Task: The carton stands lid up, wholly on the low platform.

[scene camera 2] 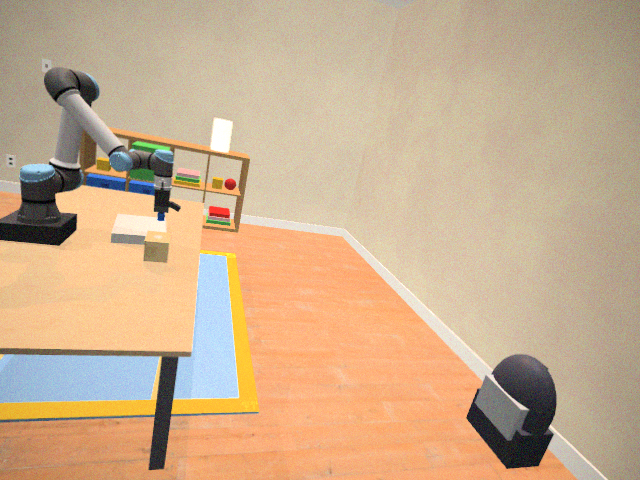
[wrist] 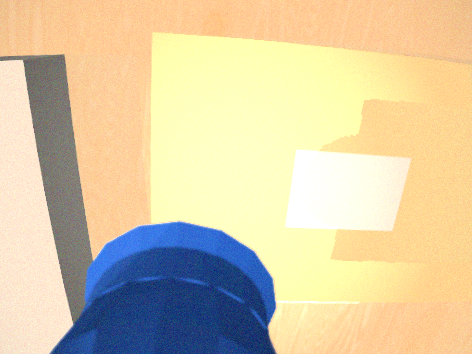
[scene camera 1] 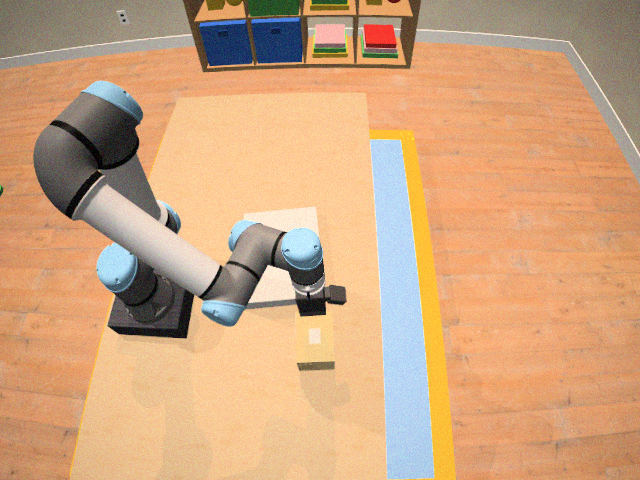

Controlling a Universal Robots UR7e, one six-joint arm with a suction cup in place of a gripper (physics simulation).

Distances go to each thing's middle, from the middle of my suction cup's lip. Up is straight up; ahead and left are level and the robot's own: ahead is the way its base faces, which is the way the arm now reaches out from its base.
The tan carton (scene camera 1: 314,334) lies 12 cm below my suction cup and 5 cm to the right of it.
